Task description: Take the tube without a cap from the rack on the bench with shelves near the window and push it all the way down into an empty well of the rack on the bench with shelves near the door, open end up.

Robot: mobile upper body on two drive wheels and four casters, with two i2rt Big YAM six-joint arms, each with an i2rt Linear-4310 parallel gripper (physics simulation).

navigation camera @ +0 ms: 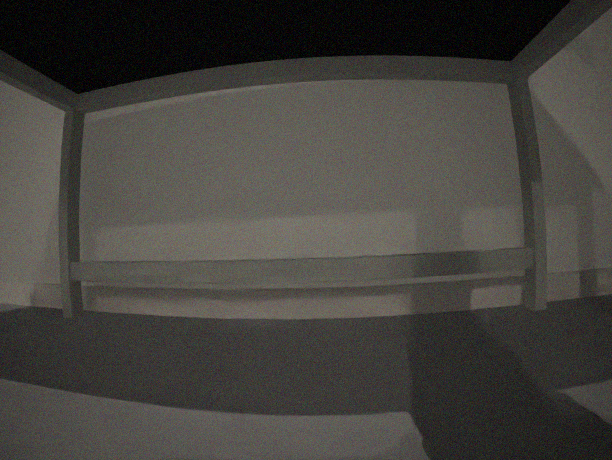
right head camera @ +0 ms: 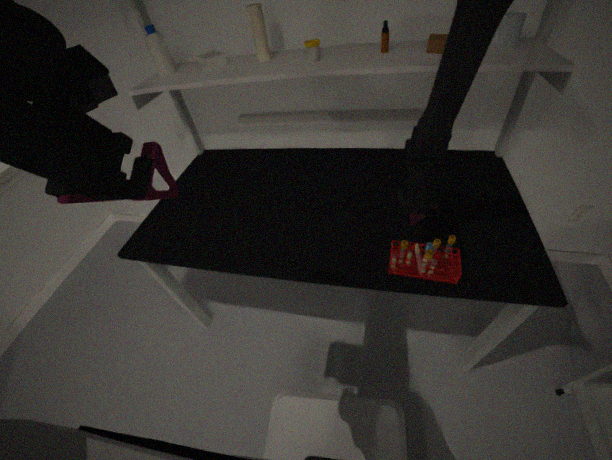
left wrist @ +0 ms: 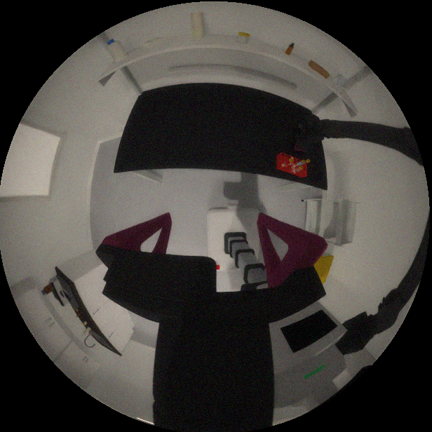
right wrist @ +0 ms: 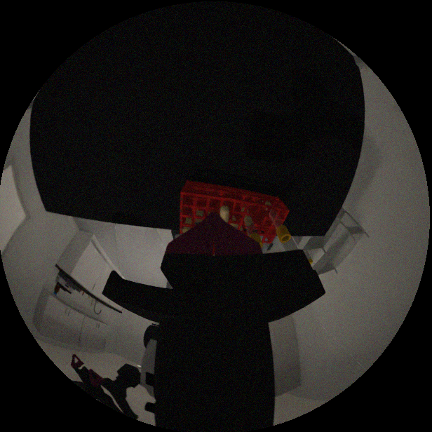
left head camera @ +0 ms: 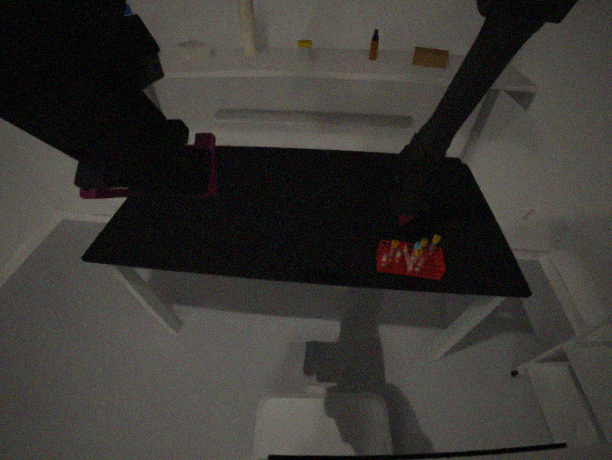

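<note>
A red rack (left head camera: 440, 267) (right head camera: 452, 275) (left wrist: 280, 161) (right wrist: 200, 187) stands near the front edge of a black bench top (left head camera: 300, 215) (right head camera: 300, 215) (left wrist: 210, 135), right of its middle. It holds several tubes with yellow or blue caps. A pale tube (left head camera: 409, 259) (right head camera: 419, 256) leans in the rack, with no cap showing; its pale end (right wrist: 224, 213) shows beside the right fingertips. My right gripper (left head camera: 406, 219) (right head camera: 416, 219) (right wrist: 213, 216) is shut and empty, above and just behind the rack. My left gripper (right head camera: 119, 196) (left wrist: 214, 217) is wide open and empty, high at the left.
A wall shelf (left head camera: 300, 75) (right head camera: 350, 72) behind the bench carries bottles, a yellow-lidded jar (left head camera: 304, 50) and a brown box (left head camera: 430, 57). A white stool (left head camera: 290, 425) stands in front. Another bench (left wrist: 82, 310) shows at the lower left of the left wrist view.
</note>
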